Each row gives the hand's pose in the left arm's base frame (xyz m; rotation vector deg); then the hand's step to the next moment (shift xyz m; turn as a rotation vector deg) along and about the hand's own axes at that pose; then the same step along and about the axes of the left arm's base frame.
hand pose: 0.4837 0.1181 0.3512 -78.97 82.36 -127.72
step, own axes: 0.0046 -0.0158 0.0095 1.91 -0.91 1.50
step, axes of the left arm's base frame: 0.0098 -0.0003 0.0163 0.35 -1.54 2.06
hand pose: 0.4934 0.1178 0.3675 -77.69 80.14 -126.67
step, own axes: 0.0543 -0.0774 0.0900 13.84 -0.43 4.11
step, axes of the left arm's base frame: 0.0616 -0.0455 0.1057 -4.46 -10.30 9.09
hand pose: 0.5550 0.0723 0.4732 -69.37 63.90 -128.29
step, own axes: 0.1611 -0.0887 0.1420 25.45 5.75 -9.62
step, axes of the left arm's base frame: 0.0299 -0.1121 0.2013 -22.65 -14.93 6.09
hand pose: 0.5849 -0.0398 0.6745 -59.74 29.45 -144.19
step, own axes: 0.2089 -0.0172 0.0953 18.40 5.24 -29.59
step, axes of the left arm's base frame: -0.0717 -0.0998 0.1947 -32.62 -7.44 -11.04
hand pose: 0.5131 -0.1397 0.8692 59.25 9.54 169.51
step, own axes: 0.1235 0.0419 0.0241 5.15 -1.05 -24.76
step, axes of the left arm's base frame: -0.0804 -0.0346 0.0997 -19.45 -1.21 -16.15
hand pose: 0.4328 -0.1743 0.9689 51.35 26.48 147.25
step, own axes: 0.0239 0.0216 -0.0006 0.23 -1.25 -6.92
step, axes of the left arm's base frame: -0.0229 -0.0082 0.0211 -4.33 -0.05 -5.55
